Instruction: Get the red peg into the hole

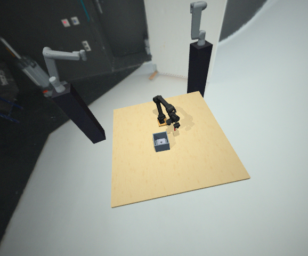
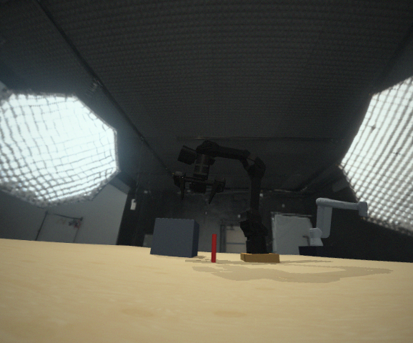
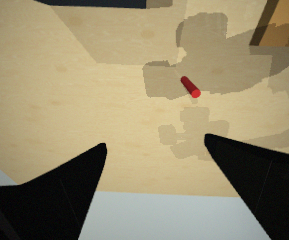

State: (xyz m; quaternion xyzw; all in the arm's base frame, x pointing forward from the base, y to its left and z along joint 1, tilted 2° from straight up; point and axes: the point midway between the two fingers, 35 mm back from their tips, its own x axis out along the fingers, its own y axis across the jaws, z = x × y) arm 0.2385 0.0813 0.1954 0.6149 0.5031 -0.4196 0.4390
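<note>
Right now my gripper tip is 14 cm above the red peg, 7 cm past it and 1 cm to the right of it. From my gripper tip the other things lie so: light plate (22 cm to the right, 13 cm below, 5 cm ahead).
</note>
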